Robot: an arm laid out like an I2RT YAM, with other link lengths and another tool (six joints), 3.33 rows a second.
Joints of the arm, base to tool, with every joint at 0 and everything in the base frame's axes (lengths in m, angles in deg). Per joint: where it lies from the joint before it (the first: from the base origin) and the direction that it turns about. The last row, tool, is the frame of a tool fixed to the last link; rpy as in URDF.
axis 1: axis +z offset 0 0 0.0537
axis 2: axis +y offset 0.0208 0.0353 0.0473
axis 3: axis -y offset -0.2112 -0.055 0
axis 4: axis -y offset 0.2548 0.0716 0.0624
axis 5: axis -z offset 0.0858 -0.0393 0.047
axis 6: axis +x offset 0.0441 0 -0.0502
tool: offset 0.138 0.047 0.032 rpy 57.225 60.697 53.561
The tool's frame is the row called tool.
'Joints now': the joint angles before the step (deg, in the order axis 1, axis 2, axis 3, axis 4, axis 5, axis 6). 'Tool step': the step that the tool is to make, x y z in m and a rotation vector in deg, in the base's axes. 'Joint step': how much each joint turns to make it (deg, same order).
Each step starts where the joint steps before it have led.
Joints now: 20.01 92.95 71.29 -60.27 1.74 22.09
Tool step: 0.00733 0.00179 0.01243 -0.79 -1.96 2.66
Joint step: 0.00 0.04 2.40 -0.68 0.98 -2.85
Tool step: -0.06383 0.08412 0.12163 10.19 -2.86 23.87
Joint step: 9.05 -5.31 17.57 -16.67 -11.19 -12.67
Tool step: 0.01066 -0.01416 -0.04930 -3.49 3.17 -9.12
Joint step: -0.04 0.35 -8.68 5.53 3.70 8.48
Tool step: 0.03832 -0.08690 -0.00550 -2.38 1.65 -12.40
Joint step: -14.80 0.00 -0.05 -2.55 1.11 -2.67
